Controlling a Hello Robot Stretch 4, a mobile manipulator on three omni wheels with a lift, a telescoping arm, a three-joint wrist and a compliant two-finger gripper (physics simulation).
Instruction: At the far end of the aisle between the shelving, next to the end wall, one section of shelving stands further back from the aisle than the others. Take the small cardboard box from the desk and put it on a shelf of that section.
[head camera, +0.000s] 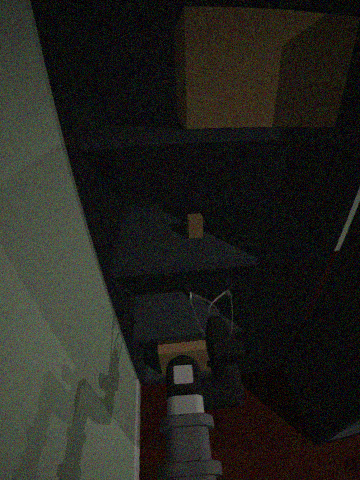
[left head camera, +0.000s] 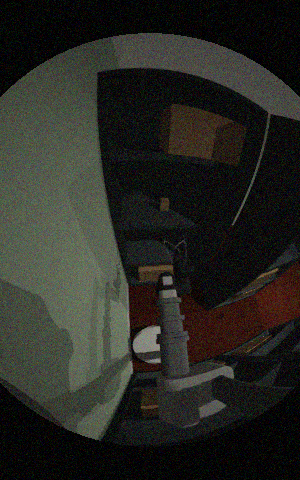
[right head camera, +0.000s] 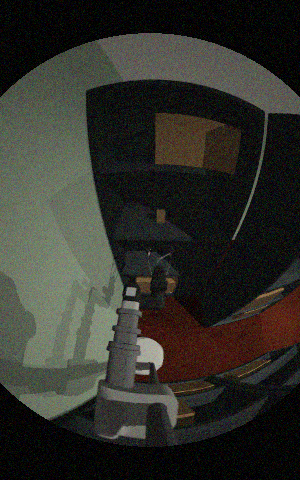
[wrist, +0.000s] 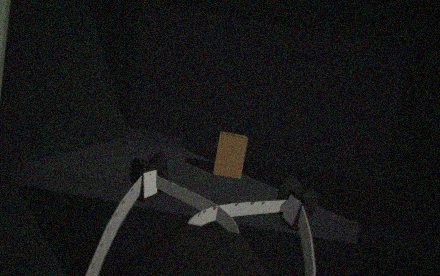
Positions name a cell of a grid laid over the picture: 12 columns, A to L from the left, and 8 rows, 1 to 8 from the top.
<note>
In view: the gripper (wrist: G6) and a small cardboard box (wrist: G5).
</note>
